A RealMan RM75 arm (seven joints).
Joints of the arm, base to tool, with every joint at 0 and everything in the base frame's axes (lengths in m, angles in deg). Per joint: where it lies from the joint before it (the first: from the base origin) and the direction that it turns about. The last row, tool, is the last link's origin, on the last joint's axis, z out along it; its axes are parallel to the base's.
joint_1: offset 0.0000 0.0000 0.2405 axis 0 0 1
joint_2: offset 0.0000 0.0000 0.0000 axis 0 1 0
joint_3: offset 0.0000 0.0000 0.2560 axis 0 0 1
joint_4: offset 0.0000 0.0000 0.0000 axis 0 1 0
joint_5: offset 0.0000 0.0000 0.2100 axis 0 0 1
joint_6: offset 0.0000 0.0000 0.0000 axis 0 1 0
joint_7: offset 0.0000 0.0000 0.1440 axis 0 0 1
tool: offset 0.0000 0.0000 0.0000
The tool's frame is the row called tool.
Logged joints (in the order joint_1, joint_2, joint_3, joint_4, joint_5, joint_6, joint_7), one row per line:
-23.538, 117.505, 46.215, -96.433, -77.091, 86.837, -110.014
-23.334, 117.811, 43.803, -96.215, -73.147, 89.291, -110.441
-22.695, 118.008, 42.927, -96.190, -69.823, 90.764, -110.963
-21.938, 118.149, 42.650, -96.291, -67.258, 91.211, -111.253
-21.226, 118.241, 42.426, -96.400, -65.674, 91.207, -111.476
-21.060, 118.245, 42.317, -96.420, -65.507, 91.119, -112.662
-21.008, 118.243, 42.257, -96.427, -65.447, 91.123, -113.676
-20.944, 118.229, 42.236, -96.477, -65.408, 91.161, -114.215
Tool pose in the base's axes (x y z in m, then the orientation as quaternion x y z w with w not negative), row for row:
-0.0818, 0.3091, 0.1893, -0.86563, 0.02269, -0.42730, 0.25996
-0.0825, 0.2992, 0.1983, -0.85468, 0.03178, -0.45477, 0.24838
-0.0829, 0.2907, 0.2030, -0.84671, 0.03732, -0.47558, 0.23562
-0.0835, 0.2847, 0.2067, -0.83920, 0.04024, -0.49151, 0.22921
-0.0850, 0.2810, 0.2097, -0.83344, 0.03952, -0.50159, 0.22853
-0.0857, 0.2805, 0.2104, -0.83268, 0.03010, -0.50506, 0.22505
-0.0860, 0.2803, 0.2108, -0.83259, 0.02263, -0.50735, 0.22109
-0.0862, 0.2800, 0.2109, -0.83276, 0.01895, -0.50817, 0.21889
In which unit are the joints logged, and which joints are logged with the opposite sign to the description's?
The joints are logged in degrees. Opposite sign: joint_2, joint_4, joint_5.
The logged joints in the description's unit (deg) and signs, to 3 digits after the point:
-23.538, -117.505, 46.215, 96.433, 77.091, 86.837, -110.014
-23.334, -117.811, 43.803, 96.215, 73.147, 89.291, -110.441
-22.695, -118.008, 42.927, 96.190, 69.823, 90.764, -110.963
-21.938, -118.149, 42.650, 96.291, 67.258, 91.211, -111.253
-21.226, -118.241, 42.426, 96.400, 65.674, 91.207, -111.476
-21.060, -118.245, 42.317, 96.420, 65.507, 91.119, -112.662
-21.008, -118.243, 42.257, 96.427, 65.447, 91.123, -113.676
-20.944, -118.229, 42.236, 96.477, 65.408, 91.161, -114.215

